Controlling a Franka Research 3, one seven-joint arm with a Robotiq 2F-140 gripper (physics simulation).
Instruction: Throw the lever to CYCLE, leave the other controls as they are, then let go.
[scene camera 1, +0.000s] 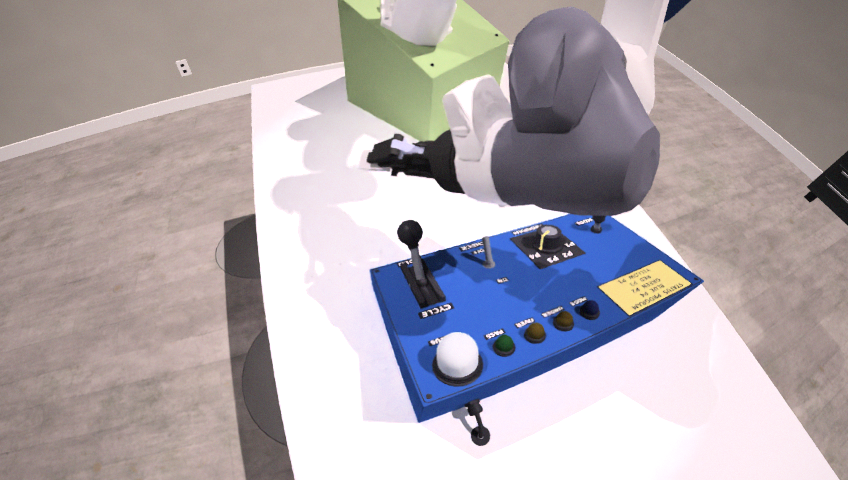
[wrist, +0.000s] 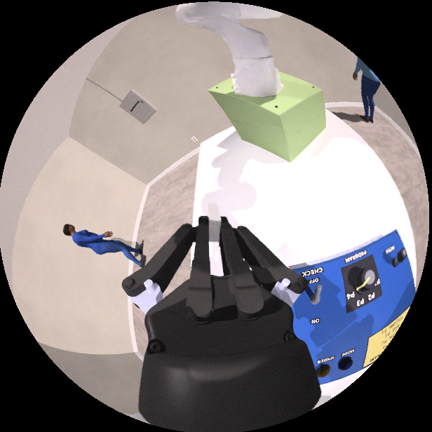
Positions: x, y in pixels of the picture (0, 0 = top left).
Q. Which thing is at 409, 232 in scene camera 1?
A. A lever.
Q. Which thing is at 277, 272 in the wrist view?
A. My gripper.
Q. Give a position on a program dial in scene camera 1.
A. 548, 237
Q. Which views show my gripper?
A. Scene camera 1 and the wrist view: all of them.
